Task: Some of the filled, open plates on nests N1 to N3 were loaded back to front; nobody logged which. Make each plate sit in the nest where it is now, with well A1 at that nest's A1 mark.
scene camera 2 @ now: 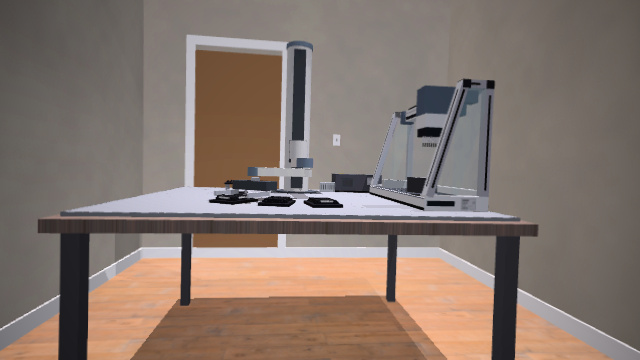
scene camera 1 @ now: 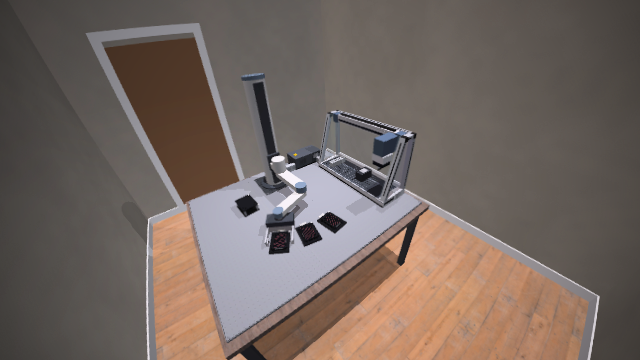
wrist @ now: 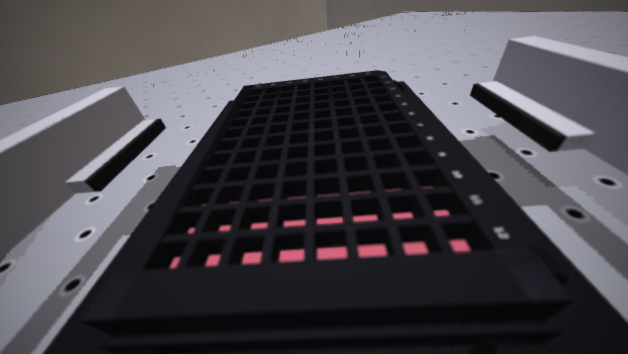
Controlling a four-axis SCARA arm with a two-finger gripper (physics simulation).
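A black open plate with pink-filled wells sits on a dark nest, leftmost of three in scene camera 1. My gripper is open and low, one finger off each long side of this plate, with gaps on both sides. In the wrist view small numbers run along the plate's right edge; the nearest looks like 12, at the near end. The nest's A1 mark does not show there. The middle plate and the right plate sit on their nests.
A black raised stand is at the table's left. A framed gantry machine stands at the right, with a dark box behind. The arm's column stands at the back.
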